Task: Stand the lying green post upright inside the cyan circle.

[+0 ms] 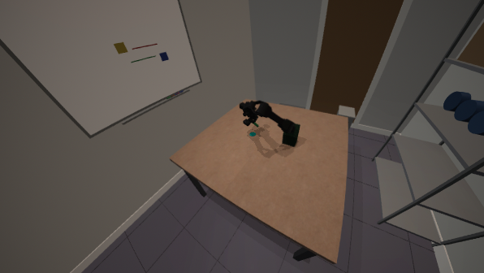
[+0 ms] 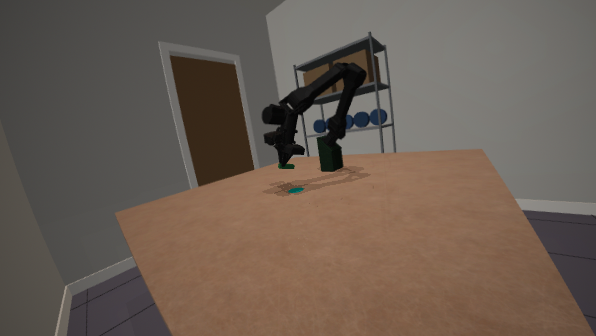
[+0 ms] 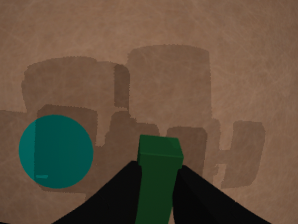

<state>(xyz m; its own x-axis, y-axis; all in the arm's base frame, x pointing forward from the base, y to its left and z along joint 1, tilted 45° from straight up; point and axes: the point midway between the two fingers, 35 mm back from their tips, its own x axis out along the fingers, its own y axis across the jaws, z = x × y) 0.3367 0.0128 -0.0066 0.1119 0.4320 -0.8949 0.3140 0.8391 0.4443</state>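
My gripper tip is now 10 cm above the cyan circle, 5 cm to the right of it and 1 cm past it. From my gripper tip the other things lie so: green post: 2 cm behind, 1 cm below.
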